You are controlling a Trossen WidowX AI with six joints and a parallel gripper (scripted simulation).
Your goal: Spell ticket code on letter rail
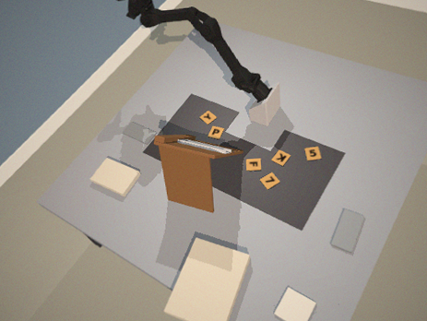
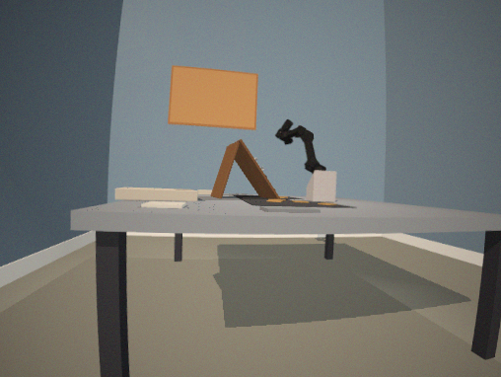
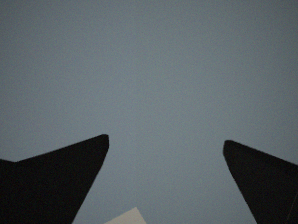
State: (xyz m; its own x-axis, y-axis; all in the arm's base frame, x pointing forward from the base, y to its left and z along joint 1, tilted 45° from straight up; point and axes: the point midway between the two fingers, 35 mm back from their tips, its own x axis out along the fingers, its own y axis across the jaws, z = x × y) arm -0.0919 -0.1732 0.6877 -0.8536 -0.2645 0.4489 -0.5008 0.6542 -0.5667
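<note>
My gripper tip is 47 cm above the y tile, 38 cm to the right of it and 26 cm short of it. Also, from my gripper tip: white ticket: 55 cm to the left, 44 cm ahead, 39 cm below; then p tile: 47 cm below, 46 cm to the left, 33 cm ahead; then dark mat: 60 cm to the left, 48 cm below, 35 cm ahead.
</note>
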